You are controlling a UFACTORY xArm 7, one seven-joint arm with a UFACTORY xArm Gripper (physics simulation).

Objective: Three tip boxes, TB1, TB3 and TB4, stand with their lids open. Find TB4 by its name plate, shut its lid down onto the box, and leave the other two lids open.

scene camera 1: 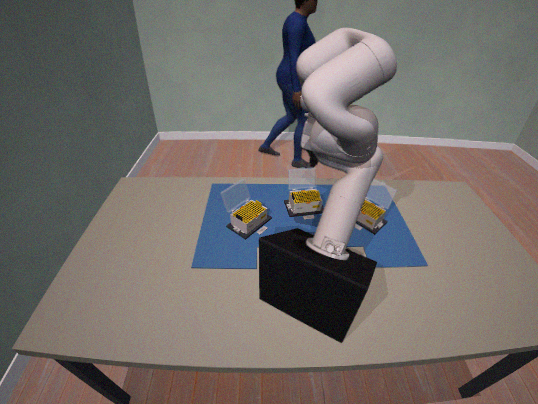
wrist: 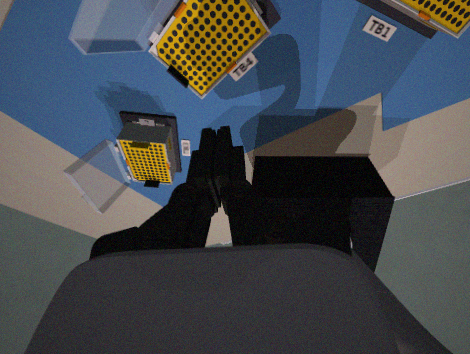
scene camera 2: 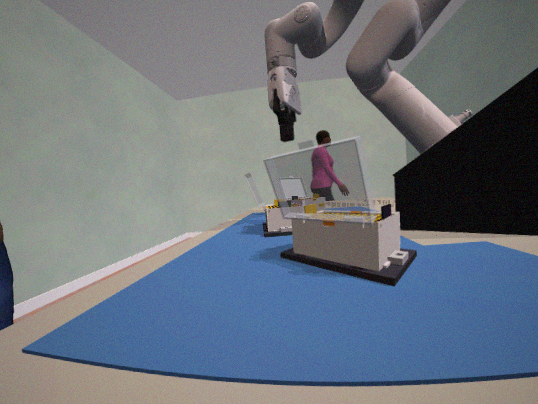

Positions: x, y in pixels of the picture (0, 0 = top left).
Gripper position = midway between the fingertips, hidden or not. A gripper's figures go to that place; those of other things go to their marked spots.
Labels:
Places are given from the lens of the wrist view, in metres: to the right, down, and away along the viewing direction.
my gripper [wrist: 220, 145]: -0.01, -0.02, 0.12
tip box [wrist: 147, 161]: -0.17, -0.03, 0.37
blue mat [wrist: 311, 66]: 0.12, -0.17, 0.29
The marked spots on the blue mat and the tip box are 0.34 m apart.

